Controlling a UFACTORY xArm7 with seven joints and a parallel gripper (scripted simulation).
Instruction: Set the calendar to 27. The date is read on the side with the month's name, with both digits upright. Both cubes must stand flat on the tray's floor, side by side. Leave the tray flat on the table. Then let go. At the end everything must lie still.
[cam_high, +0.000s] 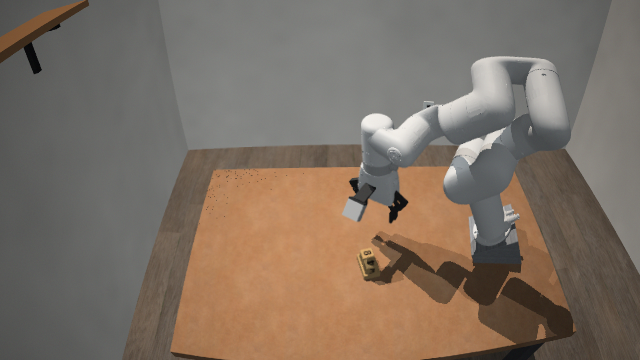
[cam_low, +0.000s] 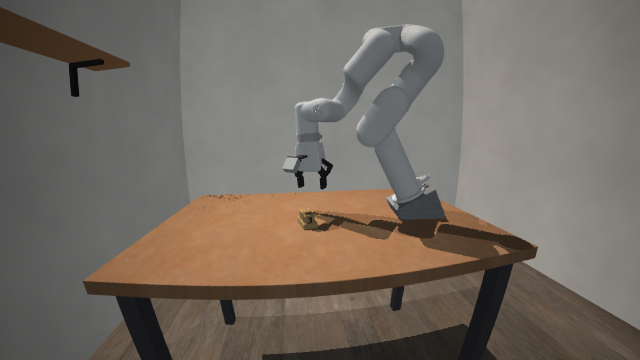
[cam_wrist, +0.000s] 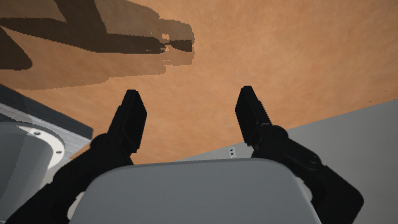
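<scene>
Right now my hand is 130 mm to the right of the wooden digit cube, 80 mm above it and 10 mm short of it. Round my hand: wooden calendar tray 110 mm to the left, 90 mm below, 20 mm ahead.
</scene>
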